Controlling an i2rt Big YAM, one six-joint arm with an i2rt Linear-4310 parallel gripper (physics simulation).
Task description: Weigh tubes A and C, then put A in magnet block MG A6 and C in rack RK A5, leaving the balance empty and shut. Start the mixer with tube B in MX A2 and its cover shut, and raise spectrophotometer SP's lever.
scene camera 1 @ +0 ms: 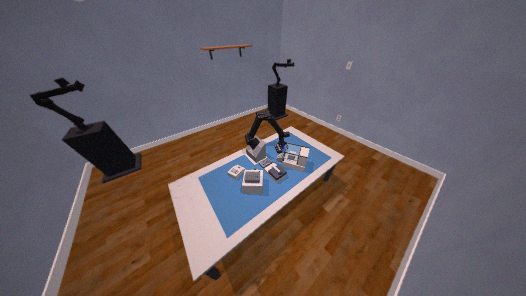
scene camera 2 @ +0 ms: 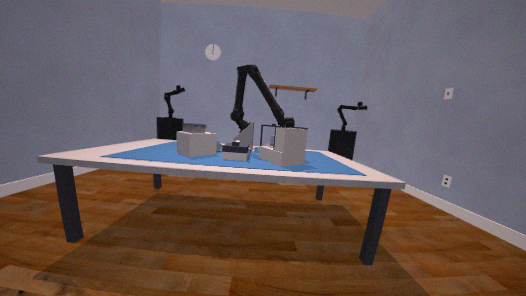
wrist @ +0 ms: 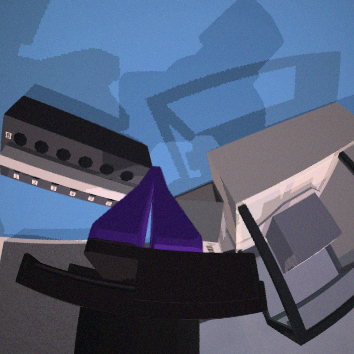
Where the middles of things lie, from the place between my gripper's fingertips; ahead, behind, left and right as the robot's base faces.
My hand is 11 cm to the left of the white button box (wrist: 203,205), 10 cm short of it and 1 cm above it. Round my hand: mixer (scene camera 2: 193,141) (56 cm to the right, 21 cm ahead, 4 cm above); balance (scene camera 2: 284,146) (22 cm ahead, 6 cm above, 2 cm to the right).
